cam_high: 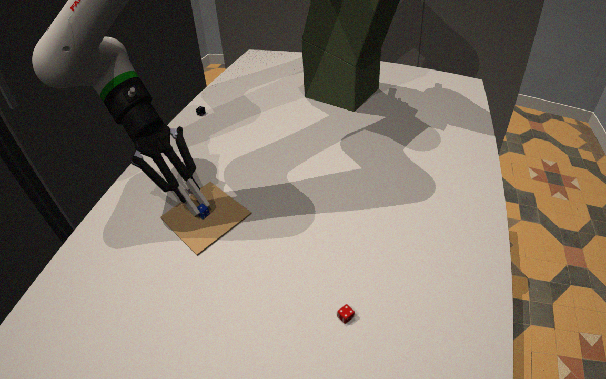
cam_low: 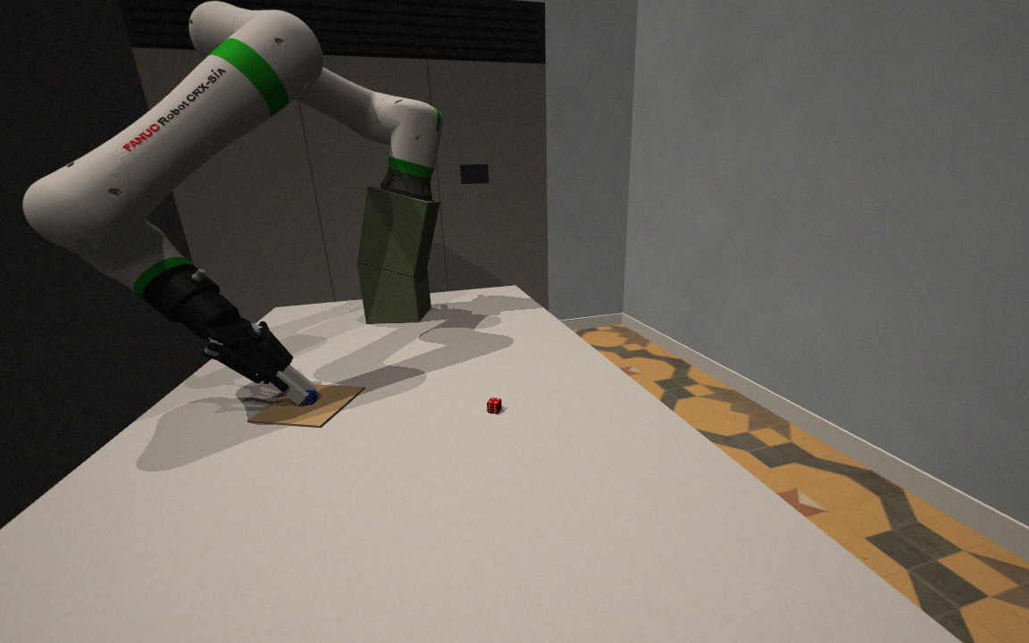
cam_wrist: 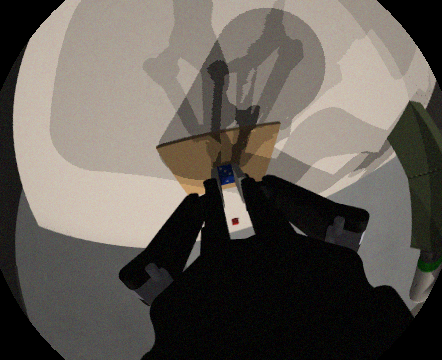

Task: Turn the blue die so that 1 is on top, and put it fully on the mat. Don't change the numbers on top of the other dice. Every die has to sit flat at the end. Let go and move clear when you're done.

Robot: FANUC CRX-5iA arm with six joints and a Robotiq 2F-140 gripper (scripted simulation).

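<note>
Right now the blue die is 2 cm to the left of my hand, 2 cm below it and 1 cm ahead of it. Round my hand: mat: 4 cm below, 2 cm to the left, 1 cm ahead; then red die: 35 cm to the left, 13 cm ahead, 3 cm below; then black die: 33 cm behind, 20 cm to the right, 3 cm below.
</note>
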